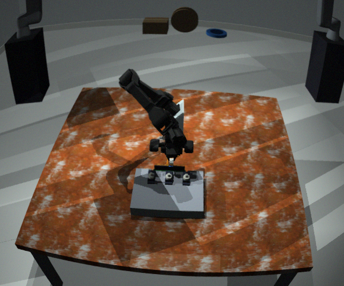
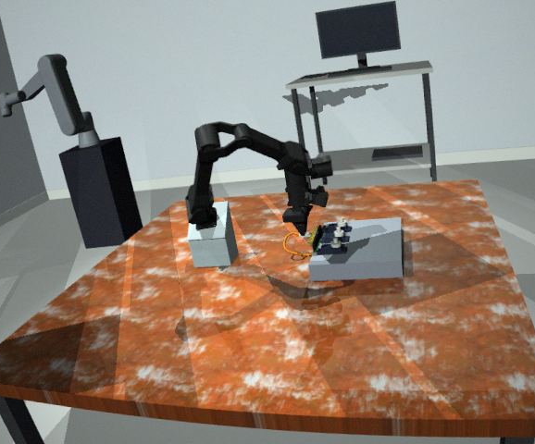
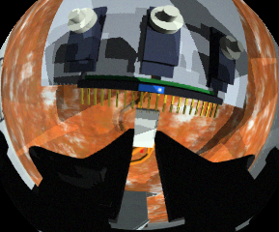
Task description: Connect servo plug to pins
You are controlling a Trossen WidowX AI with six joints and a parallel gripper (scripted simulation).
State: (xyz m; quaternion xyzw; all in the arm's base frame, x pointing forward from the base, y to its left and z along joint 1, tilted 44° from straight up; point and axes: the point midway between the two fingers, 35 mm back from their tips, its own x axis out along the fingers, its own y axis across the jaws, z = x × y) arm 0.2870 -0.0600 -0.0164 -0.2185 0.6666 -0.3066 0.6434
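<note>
The blue band is 4 cm ahead of my gripper tip. From my gripper tip the other things lie so: grey printed holder: 20 cm ahead, 5 cm below, 3 cm to the right.
</note>
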